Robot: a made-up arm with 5 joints. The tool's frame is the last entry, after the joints.
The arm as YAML. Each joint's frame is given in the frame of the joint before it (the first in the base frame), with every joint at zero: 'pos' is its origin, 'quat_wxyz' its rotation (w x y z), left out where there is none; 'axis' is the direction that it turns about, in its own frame. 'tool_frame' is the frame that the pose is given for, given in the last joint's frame.
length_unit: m
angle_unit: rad
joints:
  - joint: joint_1
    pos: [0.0, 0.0, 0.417]
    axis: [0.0, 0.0, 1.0]
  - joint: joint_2
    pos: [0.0, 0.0, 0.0]
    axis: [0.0, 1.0, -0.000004]
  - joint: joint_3
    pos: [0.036, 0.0, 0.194]
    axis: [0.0, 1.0, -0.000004]
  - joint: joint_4
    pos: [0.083, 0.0, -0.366]
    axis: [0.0, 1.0, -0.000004]
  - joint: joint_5
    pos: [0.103, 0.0, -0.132]
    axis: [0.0, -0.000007, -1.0]
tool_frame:
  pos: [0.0, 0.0, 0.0]
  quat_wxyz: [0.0, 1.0, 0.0, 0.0]
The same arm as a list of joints. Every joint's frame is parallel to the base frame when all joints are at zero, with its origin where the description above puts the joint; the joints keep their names.
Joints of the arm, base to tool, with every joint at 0 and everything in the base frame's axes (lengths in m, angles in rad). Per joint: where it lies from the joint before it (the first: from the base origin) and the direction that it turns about. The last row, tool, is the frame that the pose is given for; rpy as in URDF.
joint_1: axis +z offset 0 0 0.417
joint_2: axis +y offset 0 0 0
joint_3: axis +y offset 0.036 0 0.194
joint_4: axis +y offset 0.083 0 -0.366
joint_5: axis -z offset 0.103 0 -0.132
tool: offset 0 0 0 rpy 3.1416 0 0

